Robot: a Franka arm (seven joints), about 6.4 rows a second.
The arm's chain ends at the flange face. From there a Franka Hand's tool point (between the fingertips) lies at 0.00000 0.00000 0.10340 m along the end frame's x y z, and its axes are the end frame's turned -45 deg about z.
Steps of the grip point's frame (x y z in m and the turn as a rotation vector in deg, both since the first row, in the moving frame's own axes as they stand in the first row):
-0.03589, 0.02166, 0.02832, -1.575, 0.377, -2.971
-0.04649, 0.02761, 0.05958, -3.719, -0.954, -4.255
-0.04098, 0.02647, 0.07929, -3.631, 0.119, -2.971
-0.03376, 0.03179, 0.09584, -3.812, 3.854, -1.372
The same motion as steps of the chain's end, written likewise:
-0.01259, 0.03923, 0.02836, -0.847, 1.380, -2.971
-0.01709, 0.04657, 0.05981, -3.304, 1.955, -4.255
-0.01516, 0.04334, 0.07950, -2.483, 2.652, -2.971
-0.01116, 0.04652, 0.09630, 0.030, 5.421, -1.372

